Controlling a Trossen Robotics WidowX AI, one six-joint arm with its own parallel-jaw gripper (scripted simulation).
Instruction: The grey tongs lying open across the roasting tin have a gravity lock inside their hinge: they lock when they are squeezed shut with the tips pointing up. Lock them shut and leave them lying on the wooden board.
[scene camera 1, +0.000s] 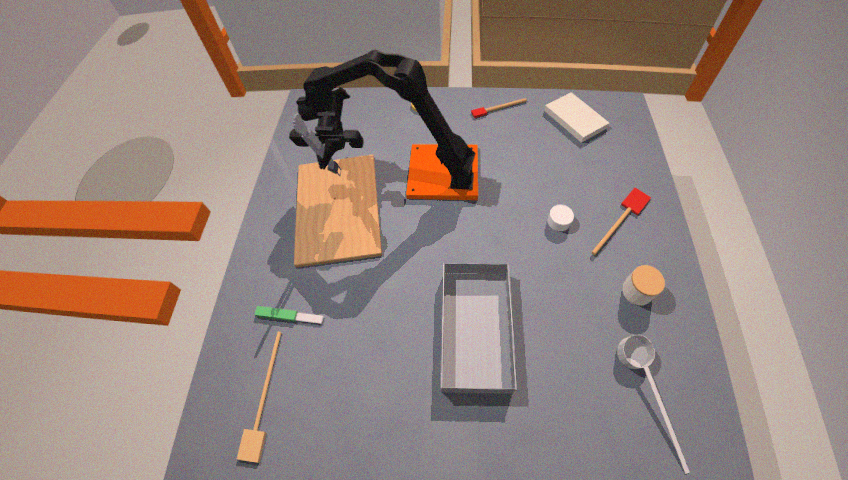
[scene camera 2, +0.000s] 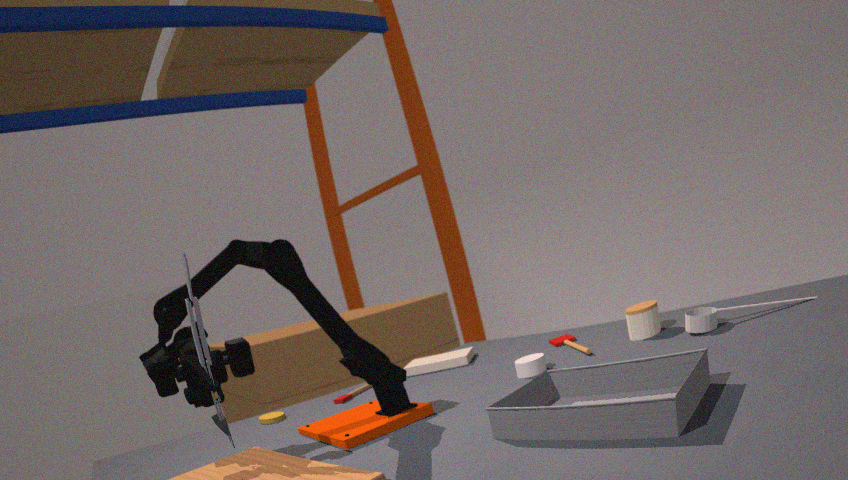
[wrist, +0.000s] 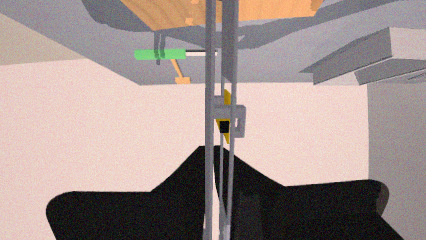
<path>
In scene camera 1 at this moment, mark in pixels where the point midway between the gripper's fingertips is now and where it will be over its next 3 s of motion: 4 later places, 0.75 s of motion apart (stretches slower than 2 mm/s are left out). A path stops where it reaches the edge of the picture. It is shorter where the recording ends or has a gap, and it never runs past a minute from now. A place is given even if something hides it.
The gripper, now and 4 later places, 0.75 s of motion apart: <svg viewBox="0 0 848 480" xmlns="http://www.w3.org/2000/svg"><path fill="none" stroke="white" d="M322 169L332 183L323 174L324 180L327 189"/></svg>
</path>
